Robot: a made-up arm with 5 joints. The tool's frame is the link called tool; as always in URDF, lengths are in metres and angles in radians. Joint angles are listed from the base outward.
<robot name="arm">
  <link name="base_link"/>
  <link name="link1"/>
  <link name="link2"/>
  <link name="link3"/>
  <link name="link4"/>
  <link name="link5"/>
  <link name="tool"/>
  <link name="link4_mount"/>
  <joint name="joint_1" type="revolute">
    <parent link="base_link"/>
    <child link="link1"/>
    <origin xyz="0 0 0.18" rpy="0 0 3.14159"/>
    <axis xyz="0 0 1"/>
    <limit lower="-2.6" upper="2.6"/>
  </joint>
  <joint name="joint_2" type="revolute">
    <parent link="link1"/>
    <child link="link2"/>
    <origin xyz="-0.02 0.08 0.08" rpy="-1.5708 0 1.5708"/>
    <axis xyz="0 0 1"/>
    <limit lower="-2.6" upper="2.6"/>
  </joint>
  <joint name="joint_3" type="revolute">
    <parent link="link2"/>
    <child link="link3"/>
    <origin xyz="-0.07 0.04 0.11" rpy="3.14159 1.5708 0"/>
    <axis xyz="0 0 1"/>
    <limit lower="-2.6" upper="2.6"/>
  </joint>
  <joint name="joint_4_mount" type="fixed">
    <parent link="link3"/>
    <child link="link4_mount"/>
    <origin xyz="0.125 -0.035 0.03" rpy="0 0 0"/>
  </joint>
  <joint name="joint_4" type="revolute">
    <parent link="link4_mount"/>
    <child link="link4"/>
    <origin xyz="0.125 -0.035 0.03" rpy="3.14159 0 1.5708"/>
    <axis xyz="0 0 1"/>
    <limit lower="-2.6" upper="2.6"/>
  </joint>
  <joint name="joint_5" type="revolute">
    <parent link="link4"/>
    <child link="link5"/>
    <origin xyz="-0.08 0.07 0.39" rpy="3.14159 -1.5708 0"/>
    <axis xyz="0 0 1"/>
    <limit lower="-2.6" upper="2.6"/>
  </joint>
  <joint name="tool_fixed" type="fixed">
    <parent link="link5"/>
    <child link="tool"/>
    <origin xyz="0.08 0.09 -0.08" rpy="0 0 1.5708"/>
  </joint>
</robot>
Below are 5 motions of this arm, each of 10 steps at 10 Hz.
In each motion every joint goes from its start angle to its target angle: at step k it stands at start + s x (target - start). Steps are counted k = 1, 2, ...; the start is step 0. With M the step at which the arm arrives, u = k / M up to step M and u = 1 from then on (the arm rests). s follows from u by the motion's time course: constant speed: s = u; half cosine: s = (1 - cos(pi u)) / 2; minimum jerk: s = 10 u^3 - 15 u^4 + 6 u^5.
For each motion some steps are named. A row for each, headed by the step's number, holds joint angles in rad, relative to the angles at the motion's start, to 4 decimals.
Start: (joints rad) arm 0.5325 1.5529 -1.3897 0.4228 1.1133
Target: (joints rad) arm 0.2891 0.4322 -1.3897 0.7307 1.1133
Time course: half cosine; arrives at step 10
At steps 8, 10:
8: -0.2202 -1.0137 0.0000 0.2785 0.0000
10: -0.2434 -1.1207 0.0000 0.3079 0.0000

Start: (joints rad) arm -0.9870 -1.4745 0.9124 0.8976 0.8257
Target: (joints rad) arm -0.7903 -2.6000 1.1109 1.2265 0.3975
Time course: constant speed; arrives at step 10
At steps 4, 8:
4: 0.0787 -0.4502 0.0794 0.1316 -0.1713
8: 0.1574 -0.9004 0.1588 0.2631 -0.3426

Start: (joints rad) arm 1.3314 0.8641 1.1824 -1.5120 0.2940
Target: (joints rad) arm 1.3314 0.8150 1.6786 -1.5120 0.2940
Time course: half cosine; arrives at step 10
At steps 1, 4, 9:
1: 0.0000 -0.0012 0.0121 0.0000 0.0000
4: 0.0000 -0.0170 0.1714 0.0000 0.0000
9: 0.0000 -0.0479 0.4841 0.0000 0.0000

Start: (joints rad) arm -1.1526 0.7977 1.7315 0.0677 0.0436
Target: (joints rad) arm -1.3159 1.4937 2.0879 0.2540 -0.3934
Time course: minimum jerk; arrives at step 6
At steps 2, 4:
2: -0.0343 0.1461 0.0748 0.0391 -0.0917
4: -0.1290 0.5499 0.2816 0.1472 -0.3453

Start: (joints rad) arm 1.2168 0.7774 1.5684 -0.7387 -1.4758
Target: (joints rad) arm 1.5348 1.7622 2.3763 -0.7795 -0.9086
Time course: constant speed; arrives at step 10
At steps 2, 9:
2: 0.0636 0.1970 0.1616 -0.0082 0.1134
9: 0.2862 0.8863 0.7271 -0.0367 0.5105

